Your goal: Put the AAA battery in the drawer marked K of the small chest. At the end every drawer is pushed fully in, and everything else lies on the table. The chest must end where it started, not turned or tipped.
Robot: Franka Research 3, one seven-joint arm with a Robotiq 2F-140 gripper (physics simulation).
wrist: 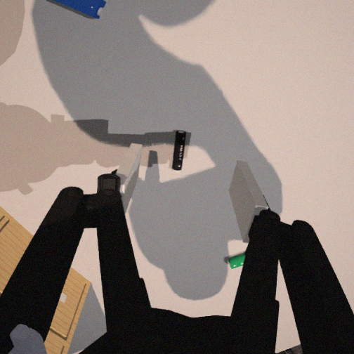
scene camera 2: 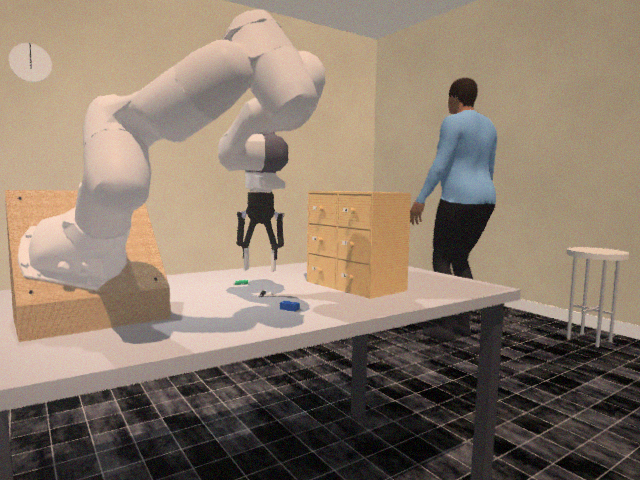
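A small black cylinder, which looks like the AAA battery [scene camera 2: 262,293] [wrist: 179,150], lies on the table [scene camera 2: 206,351]. My gripper [scene camera 2: 260,269] [wrist: 186,167] is open and empty, pointing down above the table. In the wrist view the black battery shows between the fingertip lines, nearer the left finger. The small wooden chest [scene camera 2: 390,242] [wrist: 75,287] stands upright to the right of the gripper in the scene view. Its six knobbed drawers, in two columns of three, look shut. Their small white labels are too blurred to read, so I cannot tell which is K.
A blue block-like item [scene camera 2: 289,305] [wrist: 82,7] lies nearer the table's front edge, and a small green cylinder [scene camera 2: 241,282] [wrist: 237,261] lies farther back. The arm's wooden mount [scene camera 2: 67,315] stands at the left. A person [scene camera 2: 467,160] stands behind the chest; a stool [scene camera 2: 598,253] stands right.
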